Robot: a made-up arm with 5 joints.
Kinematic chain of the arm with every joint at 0, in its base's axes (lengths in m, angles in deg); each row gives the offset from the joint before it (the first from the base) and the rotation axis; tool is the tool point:
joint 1: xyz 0 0 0.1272 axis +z
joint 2: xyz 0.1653 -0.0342 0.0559 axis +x
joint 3: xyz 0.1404 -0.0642 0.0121 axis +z
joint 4: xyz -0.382 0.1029 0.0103 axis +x
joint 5: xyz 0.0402 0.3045 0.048 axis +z
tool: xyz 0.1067 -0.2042 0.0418
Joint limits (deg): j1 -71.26..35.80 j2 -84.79..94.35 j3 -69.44..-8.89 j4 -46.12..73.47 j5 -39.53..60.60
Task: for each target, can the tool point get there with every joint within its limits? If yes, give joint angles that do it. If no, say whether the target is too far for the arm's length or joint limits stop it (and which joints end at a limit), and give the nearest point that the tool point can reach.
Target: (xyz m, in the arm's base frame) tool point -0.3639 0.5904 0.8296
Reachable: no: joint limits stop it (at a limit: joint 1, joint 5) | nearest point 0.0175 0.3139 0.4312 | short by 0.617 m
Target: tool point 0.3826 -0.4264 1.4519
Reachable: no: too far | nearest point 0.2517 -0.2805 0.5638 | short by 0.910 m
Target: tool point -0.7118 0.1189 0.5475
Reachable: no: joint limits stop it (at a limit: joint 1, joint 2, joint 5) | nearest point -0.1836 -0.0332 0.3517 | short by 0.583 m
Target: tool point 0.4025 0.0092 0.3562
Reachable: yes | joints -28.49 -19.59 -44.48 45.48 40.66
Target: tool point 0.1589 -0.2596 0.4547
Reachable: yes | joints -54.72 30.27 -40.51 49.32 33.56
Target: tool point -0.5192 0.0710 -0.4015
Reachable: no: joint limits stop it (at a limit: joint 1, joint 5) | nearest point -0.0646 0.0991 -0.0421 | short by 0.580 m
